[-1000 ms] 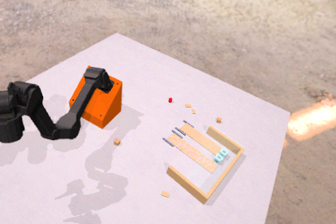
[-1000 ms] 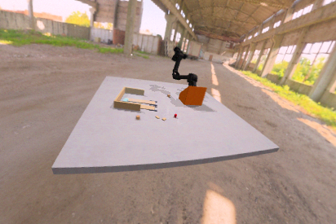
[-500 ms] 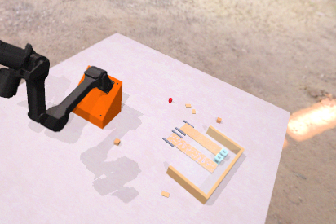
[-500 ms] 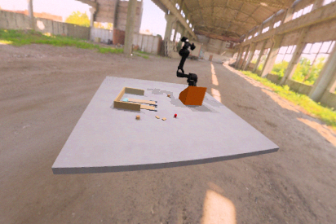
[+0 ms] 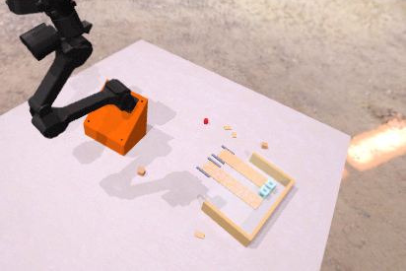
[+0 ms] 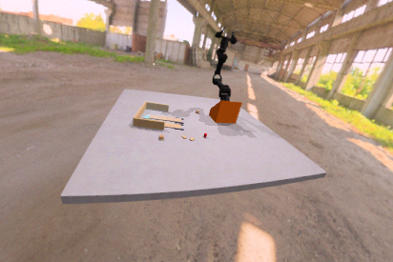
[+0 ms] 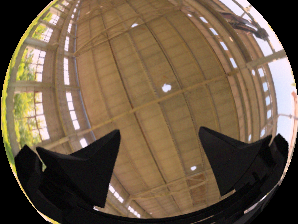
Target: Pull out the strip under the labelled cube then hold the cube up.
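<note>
Now: the red cube 730 mm below my gripper tip, 540 mm to the left of it and 230 mm ahead of it. From my gripper tip the other things lie so: tan chip (740 mm below, 480 mm ahead, 70 mm to the left).
</note>
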